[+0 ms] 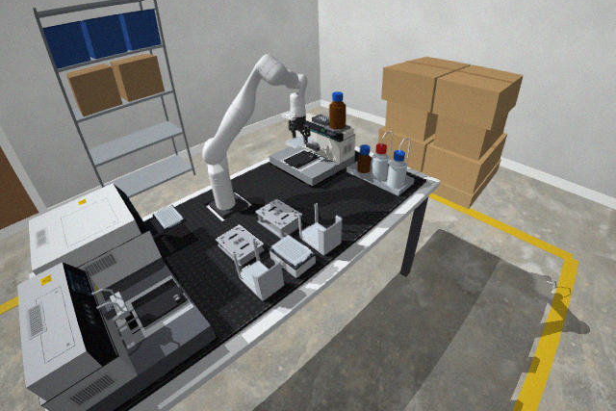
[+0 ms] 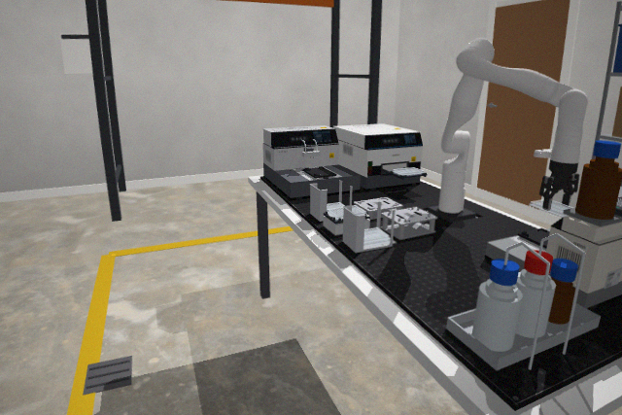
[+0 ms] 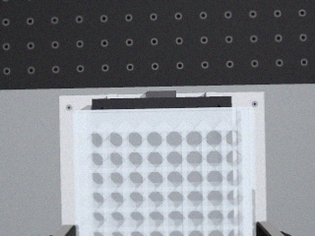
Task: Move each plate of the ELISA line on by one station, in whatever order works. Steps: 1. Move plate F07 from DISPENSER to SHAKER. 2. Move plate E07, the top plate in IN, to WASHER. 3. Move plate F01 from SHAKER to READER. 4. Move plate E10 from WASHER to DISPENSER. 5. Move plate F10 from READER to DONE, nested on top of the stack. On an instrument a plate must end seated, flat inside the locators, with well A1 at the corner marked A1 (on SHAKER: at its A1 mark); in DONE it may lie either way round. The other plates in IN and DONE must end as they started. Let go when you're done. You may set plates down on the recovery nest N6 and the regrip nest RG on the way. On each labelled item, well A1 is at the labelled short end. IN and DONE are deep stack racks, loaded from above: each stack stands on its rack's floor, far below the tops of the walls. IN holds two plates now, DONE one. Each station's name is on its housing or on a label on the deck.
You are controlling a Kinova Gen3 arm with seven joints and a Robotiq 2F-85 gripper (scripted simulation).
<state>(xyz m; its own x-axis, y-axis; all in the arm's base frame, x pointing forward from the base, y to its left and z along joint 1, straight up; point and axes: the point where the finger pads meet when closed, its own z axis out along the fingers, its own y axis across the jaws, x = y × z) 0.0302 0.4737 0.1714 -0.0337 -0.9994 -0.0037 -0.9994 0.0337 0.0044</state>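
My hand is 11 cm above the dispenser stage. The rest, counted from my hand: dispenser deck: 1 cm to the left, 15 cm below; then brown bottle: 11 cm ahead, 17 cm to the left, 11 cm above; then dispenser: 1 cm ahead, 18 cm to the left, 9 cm below.
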